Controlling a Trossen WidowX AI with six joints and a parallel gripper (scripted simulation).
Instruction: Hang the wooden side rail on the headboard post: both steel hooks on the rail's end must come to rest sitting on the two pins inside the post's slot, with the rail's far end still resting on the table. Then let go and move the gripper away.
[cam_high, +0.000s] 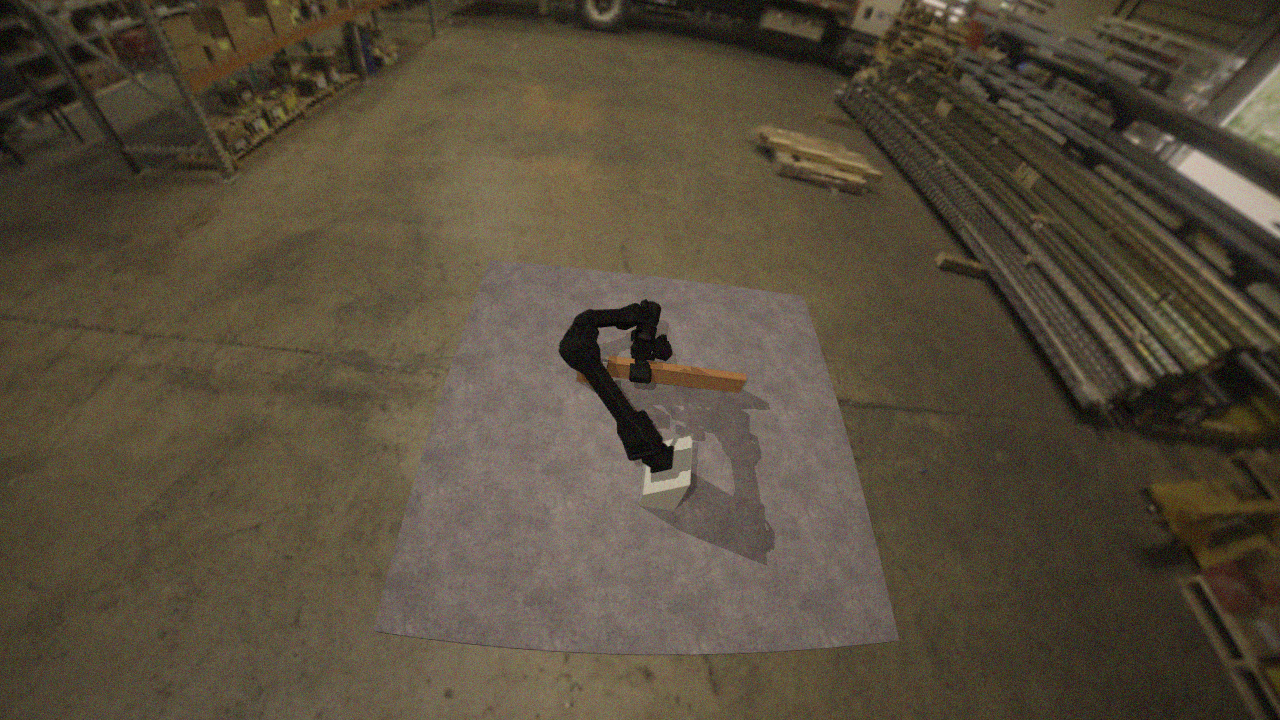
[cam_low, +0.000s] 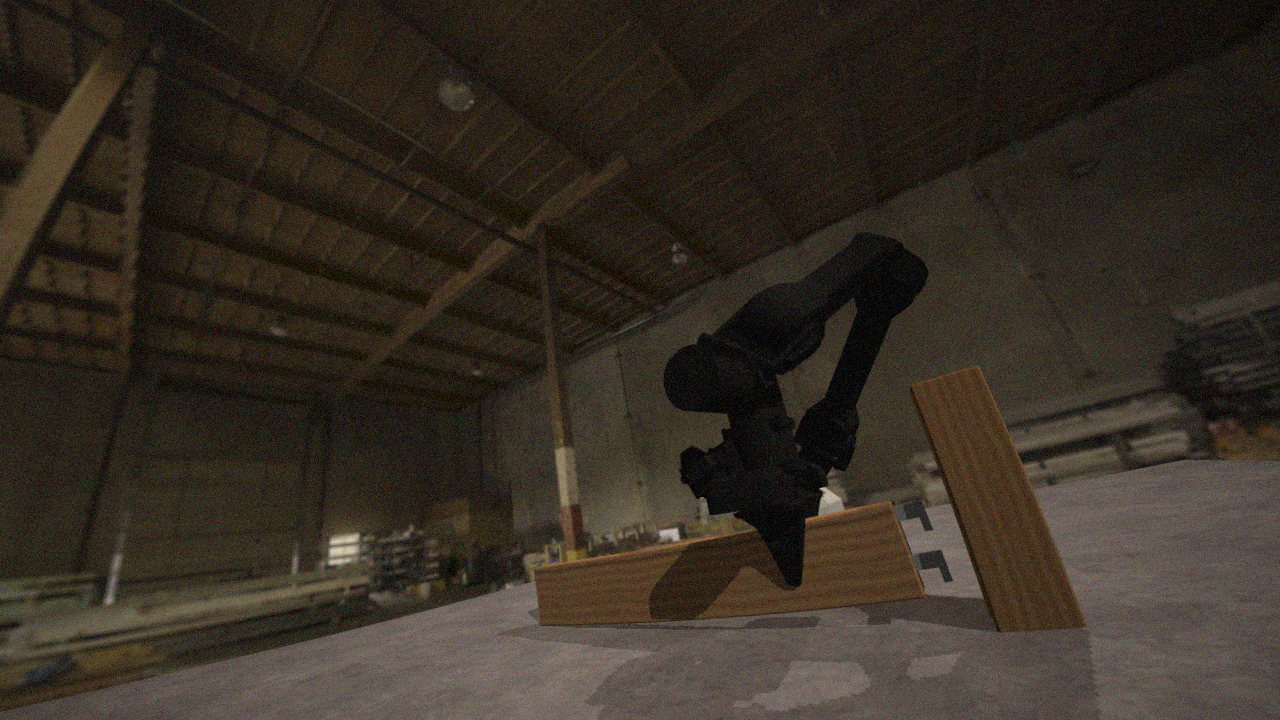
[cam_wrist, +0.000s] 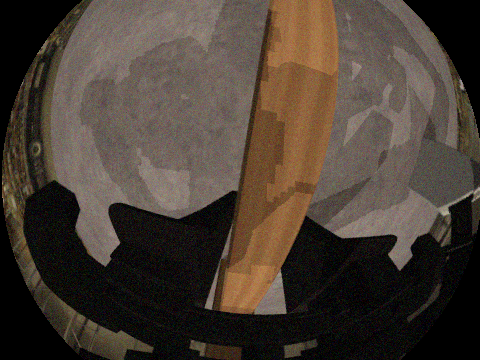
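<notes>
Now: the headboard post 20 mm behind my gripper tip, 160 mm to the left of it and 40 mm above it.
</notes>
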